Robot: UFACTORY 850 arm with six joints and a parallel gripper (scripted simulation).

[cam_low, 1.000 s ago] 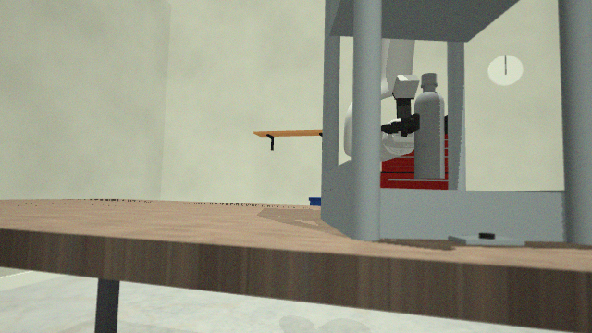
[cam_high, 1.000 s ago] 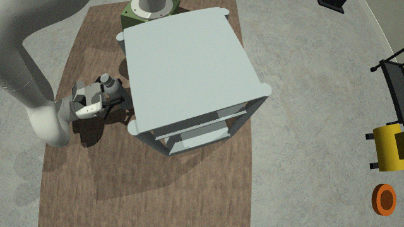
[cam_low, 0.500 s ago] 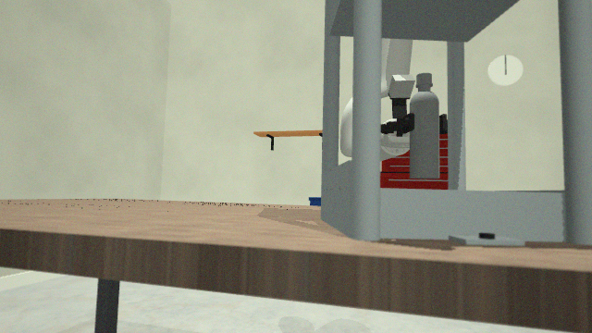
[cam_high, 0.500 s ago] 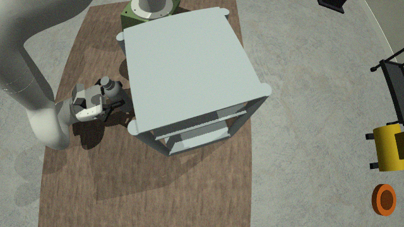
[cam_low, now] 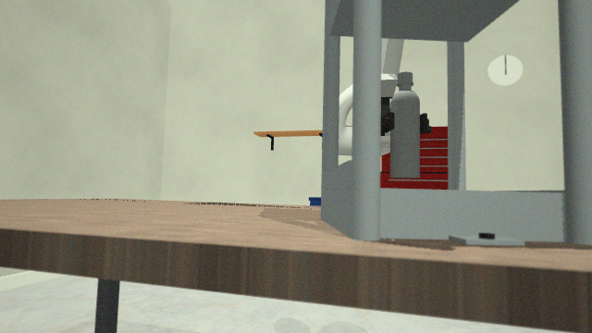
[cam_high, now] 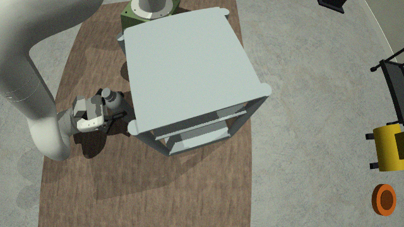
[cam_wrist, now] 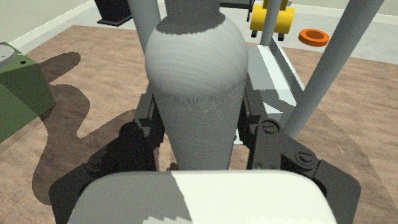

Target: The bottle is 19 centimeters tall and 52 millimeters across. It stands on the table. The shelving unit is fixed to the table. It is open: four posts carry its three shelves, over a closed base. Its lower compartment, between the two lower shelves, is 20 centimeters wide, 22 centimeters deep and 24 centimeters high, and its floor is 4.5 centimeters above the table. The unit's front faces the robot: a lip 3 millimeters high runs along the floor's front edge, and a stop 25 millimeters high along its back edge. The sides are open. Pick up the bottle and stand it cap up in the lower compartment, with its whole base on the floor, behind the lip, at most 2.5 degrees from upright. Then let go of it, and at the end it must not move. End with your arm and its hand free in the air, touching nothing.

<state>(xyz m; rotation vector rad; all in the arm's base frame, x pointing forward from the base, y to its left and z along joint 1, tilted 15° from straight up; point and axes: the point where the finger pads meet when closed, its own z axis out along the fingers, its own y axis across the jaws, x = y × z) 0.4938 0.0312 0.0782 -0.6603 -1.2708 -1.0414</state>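
My gripper is now 200 mm to the right of the grey shelving unit, 40 mm past it and 20 mm below it. From my hand the other things lie so: grey bottle: 30 mm above.
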